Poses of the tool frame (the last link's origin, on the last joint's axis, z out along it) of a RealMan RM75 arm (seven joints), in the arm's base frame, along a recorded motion.
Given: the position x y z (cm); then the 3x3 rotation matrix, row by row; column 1 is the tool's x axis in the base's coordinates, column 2 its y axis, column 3 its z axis. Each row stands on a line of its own.
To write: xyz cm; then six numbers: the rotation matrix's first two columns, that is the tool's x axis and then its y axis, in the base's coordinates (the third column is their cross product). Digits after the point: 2 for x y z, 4 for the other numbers. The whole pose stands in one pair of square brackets.
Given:
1:
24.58, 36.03, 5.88
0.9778, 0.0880, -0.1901
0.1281, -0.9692, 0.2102
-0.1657, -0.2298, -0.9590
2:
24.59, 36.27, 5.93
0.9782, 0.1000, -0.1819
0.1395, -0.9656, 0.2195
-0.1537, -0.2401, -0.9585
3:
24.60, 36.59, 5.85
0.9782, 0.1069, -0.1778
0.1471, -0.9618, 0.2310
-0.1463, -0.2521, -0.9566
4:
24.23, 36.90, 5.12
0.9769, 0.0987, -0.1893
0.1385, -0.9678, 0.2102
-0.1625, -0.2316, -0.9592
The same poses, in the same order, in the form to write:
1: [24.58, 36.03, 5.88, 0.9778, 0.1281, -0.1657, 0.0880, -0.9692, -0.2298]
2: [24.59, 36.27, 5.93, 0.9782, 0.1395, -0.1537, 0.1000, -0.9656, -0.2401]
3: [24.60, 36.59, 5.85, 0.9782, 0.1471, -0.1463, 0.1069, -0.9618, -0.2521]
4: [24.23, 36.90, 5.12, 0.9769, 0.1385, -0.1625, 0.0987, -0.9678, -0.2316]
